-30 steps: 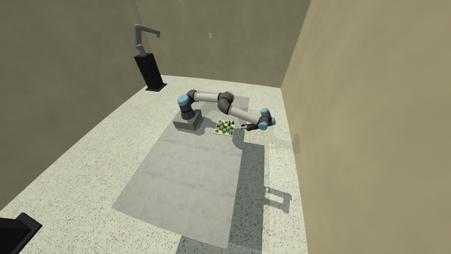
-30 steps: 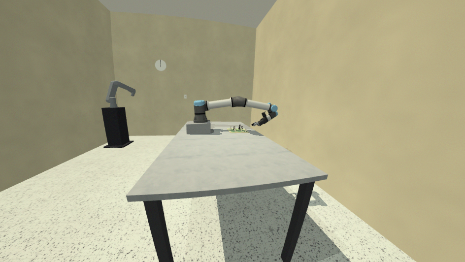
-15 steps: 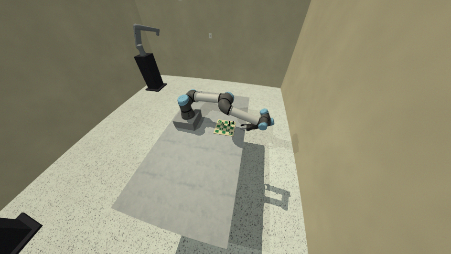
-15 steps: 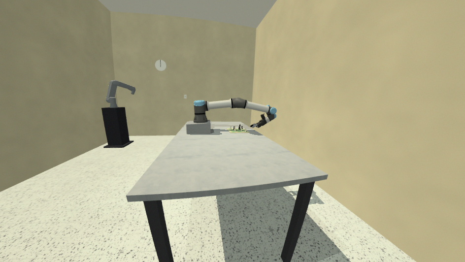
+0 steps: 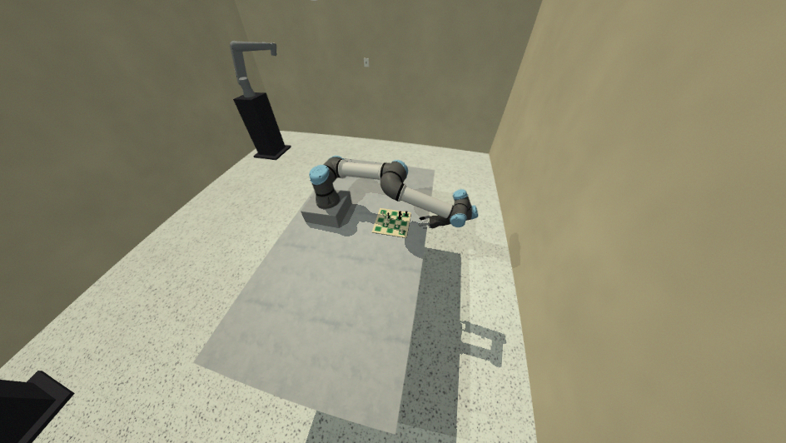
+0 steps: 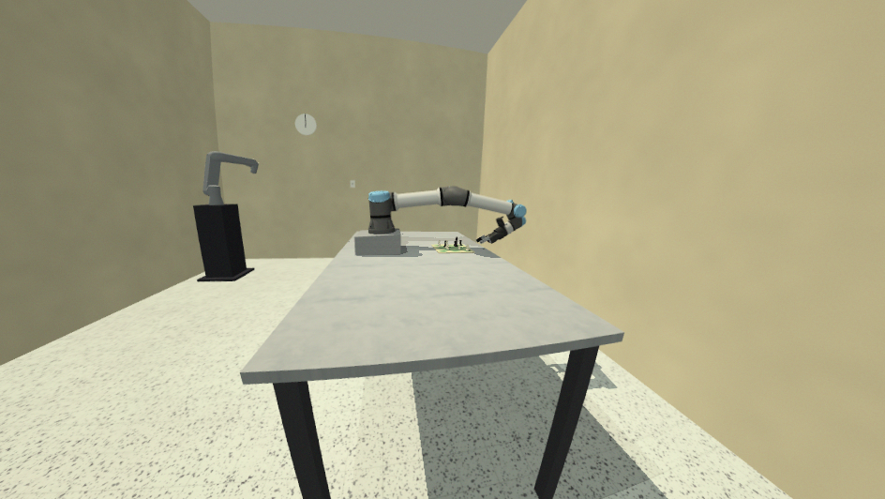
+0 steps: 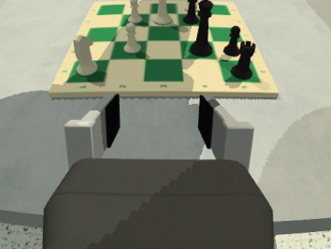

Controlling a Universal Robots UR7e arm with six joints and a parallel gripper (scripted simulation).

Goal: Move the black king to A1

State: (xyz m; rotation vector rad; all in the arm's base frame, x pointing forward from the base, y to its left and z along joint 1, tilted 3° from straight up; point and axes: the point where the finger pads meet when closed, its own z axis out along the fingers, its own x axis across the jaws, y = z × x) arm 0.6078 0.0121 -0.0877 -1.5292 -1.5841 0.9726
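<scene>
Now: the black king 15 cm behind my hand, 4 cm to the left of it and 2 cm below it. Round my hand: chessboard (19 cm behind, 5 cm below); pale piece (11 cm behind, 8 cm to the right, 3 cm below).
</scene>
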